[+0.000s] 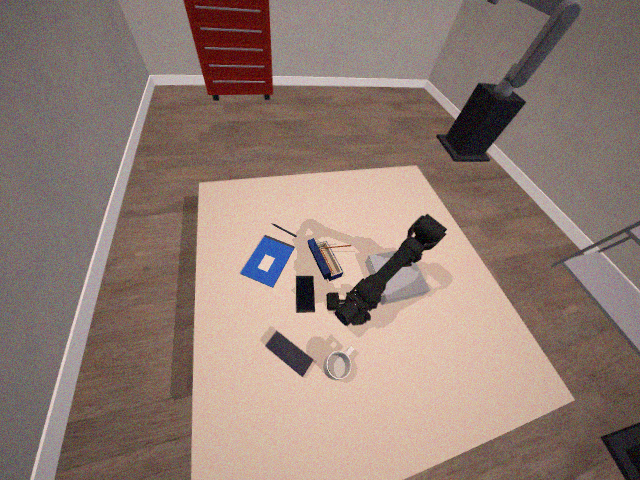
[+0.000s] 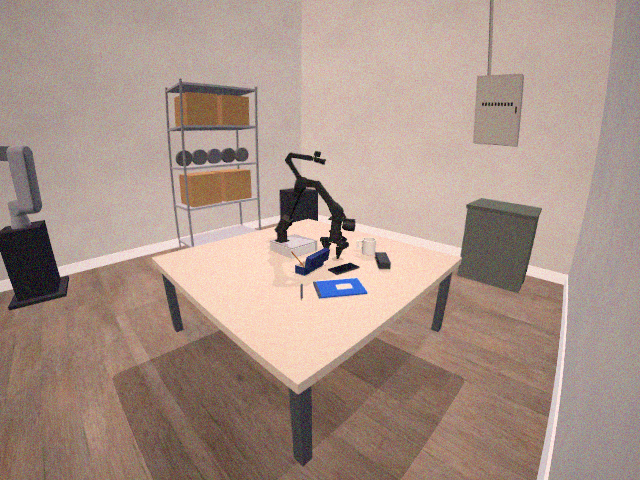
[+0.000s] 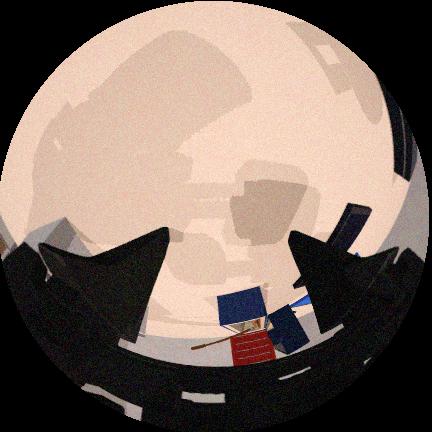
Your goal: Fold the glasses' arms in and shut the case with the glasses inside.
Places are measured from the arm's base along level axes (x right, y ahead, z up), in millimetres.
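Pixels of known places: gripper, between the fingertips: [image 2: 332,257] [image 3: 232,235]; arm's base, origin of its link: [image 2: 282,240].
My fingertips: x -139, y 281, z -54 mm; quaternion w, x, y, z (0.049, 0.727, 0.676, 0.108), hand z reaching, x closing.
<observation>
For each thing: its top centre in the pictures, then the offset to it from my fingertips. "spot": a spot on its surface instead.
- black phone, centre of its top: [image 3: 335,254] [image 1: 305,293] [image 2: 344,267] dz +3, dx +59, dy +152 mm
- white mug, a spot on its surface: [image 1: 338,365] spot: dz +3, dx -213, dy +70 mm
- dark box, centre of its top: [image 1: 289,352] [image 2: 382,257] dz +30, dx -152, dy +234 mm
- blue notebook, centre of its top: [image 1: 268,259] [image 2: 339,286] dz +3, dx +225, dy +288 mm
- pen, centre of its top: [image 2: 301,290] [image 1: 283,229] dz +4, dx +376, dy +214 mm
The dark blue case [image 1: 321,259] [image 2: 316,260] [image 3: 241,306] stands open on the table, its lid [image 3: 289,327] raised along the notebook side. The glasses, with thin orange-brown arms, lie in the case base. One arm of the glasses [image 1: 342,246] [image 2: 296,257] [image 3: 216,343] sticks out over the side opposite the lid; the other shows within the case, but its exact fold is too small to tell. My gripper [image 2: 339,253] [image 3: 232,235] is open and empty, pointing down low over the table, apart from the case on its mug side. Its fingertips are hidden from above.
A black phone [image 1: 305,294] [image 2: 343,268] [image 3: 347,229] lies near the case. A white mug [image 1: 338,365] [image 2: 369,246] and a dark box [image 1: 288,353] [image 2: 382,260] stand farther off. A blue notebook [image 1: 279,255] [image 2: 328,290] and a pen [image 1: 284,229] [image 2: 301,291] lie beyond the lid.
</observation>
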